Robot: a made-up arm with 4 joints. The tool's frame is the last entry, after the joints.
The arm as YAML. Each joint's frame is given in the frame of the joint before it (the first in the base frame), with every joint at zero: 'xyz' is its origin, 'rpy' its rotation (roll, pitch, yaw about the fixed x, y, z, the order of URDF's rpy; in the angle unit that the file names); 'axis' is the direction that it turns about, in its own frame. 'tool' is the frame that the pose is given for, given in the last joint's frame.
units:
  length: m
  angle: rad
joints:
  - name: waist
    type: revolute
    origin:
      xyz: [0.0, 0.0, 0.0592]
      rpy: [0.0, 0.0, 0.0]
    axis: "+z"
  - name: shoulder
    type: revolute
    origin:
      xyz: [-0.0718, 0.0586, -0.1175]
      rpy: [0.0, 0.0, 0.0]
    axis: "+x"
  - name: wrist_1
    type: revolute
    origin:
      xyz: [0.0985, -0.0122, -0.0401]
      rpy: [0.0, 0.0, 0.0]
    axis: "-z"
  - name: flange
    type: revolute
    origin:
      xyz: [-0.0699, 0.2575, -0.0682]
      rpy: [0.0, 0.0, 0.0]
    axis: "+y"
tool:
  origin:
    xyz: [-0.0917, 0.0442, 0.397]
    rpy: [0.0, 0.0, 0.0]
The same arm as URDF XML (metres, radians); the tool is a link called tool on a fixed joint. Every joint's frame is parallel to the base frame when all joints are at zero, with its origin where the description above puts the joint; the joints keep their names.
<robot name="arm">
<joint name="tool_fixed" type="fixed"><parent link="link4"/><child link="tool"/><origin xyz="-0.0917 0.0442 0.3970"/></joint>
<joint name="flange" type="continuous"><parent link="link3"/><child link="link4"/><origin xyz="-0.0699 0.2575 -0.0682"/><axis xyz="0 1 0"/></joint>
<joint name="wrist_1" type="continuous"><parent link="link2"/><child link="link3"/><origin xyz="0.0985 -0.0122 -0.0401"/><axis xyz="0 0 -1"/></joint>
<joint name="shoulder" type="continuous"><parent link="link1"/><child link="link2"/><origin xyz="-0.0718 0.0586 -0.1175"/><axis xyz="1 0 0"/></joint>
<joint name="waist" type="continuous"><parent link="base"/><child link="link1"/><origin xyz="0.0000 0.0000 0.0592"/><axis xyz="0 0 1"/></joint>
<link name="base"/>
<link name="link1"/>
<link name="link2"/>
<link name="link3"/>
<link name="link4"/>
<link name="tool"/>
</robot>

